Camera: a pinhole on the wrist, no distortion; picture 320 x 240 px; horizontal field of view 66.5 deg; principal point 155.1 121.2 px. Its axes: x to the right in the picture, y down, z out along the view. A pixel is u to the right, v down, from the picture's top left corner.
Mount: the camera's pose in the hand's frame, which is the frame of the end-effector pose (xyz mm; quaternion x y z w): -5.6 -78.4 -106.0 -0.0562 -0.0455 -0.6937 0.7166
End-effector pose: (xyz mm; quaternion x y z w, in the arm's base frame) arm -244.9 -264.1 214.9 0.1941 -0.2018 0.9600 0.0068
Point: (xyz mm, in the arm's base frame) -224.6 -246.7 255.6
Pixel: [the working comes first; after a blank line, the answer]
In the camera's frame: -24.2 -0.1 146.0

114.7 121.1
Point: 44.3 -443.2 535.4
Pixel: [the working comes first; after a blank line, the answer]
In the camera's frame: -17.3 -136.4 559.0

147.6 61.6
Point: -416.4 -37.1 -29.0
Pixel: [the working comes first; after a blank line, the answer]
In the camera's frame: -13.8 61.5 -251.2

behind the camera
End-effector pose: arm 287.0 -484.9 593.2 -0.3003 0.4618 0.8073 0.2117
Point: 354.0 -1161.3 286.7
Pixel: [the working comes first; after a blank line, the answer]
In the camera's frame: -258.0 137.9 -591.1

behind the camera
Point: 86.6 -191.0 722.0
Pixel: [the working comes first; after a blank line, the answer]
In the camera's frame: -68.2 79.3 487.4

121.0 160.9
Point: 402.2 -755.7 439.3
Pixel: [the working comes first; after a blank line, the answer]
In the camera's frame: -74.3 14.0 -215.6

behind the camera
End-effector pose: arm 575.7 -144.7 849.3 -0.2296 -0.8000 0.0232 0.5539
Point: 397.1 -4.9 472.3
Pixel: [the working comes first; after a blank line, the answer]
In the camera's frame: -193.5 -219.0 470.6

54.8 7.6
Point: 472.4 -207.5 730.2
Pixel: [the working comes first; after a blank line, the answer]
In the camera's frame: 8.4 -97.6 230.4

164.0 17.8
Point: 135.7 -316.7 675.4
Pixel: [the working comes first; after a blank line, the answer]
In the camera's frame: 245.9 -105.3 498.4

275.5 69.7
